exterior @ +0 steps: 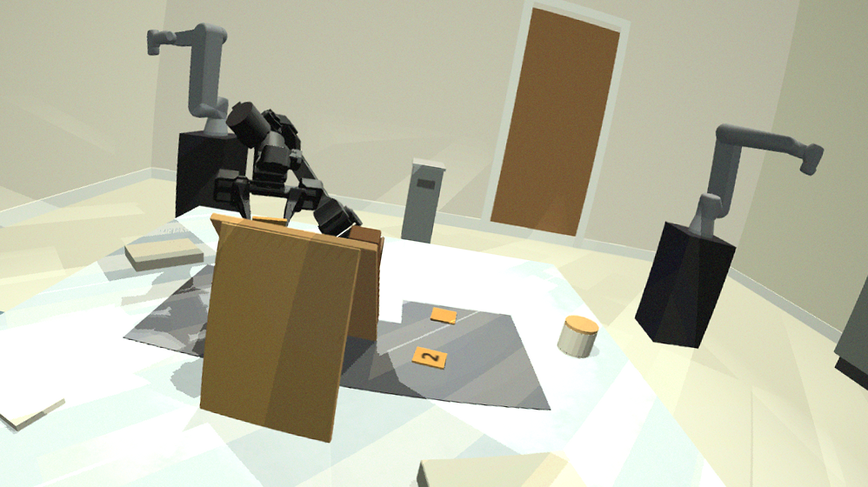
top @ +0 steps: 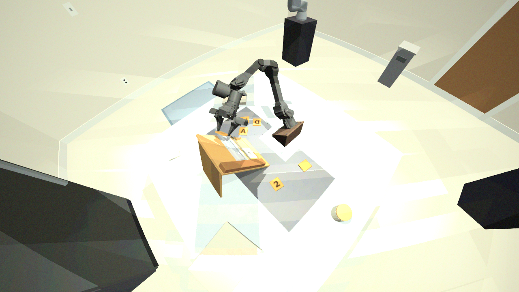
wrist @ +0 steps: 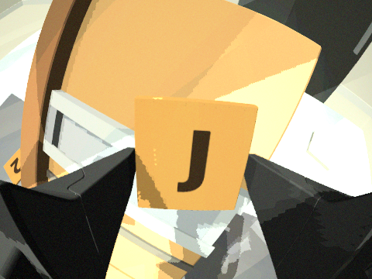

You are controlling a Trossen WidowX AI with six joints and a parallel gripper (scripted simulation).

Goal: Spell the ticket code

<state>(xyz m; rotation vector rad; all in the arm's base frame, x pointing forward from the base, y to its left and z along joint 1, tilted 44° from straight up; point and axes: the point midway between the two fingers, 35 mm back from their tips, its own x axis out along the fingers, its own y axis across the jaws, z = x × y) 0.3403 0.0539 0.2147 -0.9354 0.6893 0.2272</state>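
Now: the white ticket 15 cm below my gripper tip, 8 cm to the left of it and 7 cm behind it. Round my gripper tip: grey mat: 22 cm below, 18 cm behind, 12 cm to the left; then pale pad: 30 cm ahead, 25 cm to the right, 22 cm below; then round tan-lidded canister: 62 cm to the left, 24 cm behind, 19 cm below.
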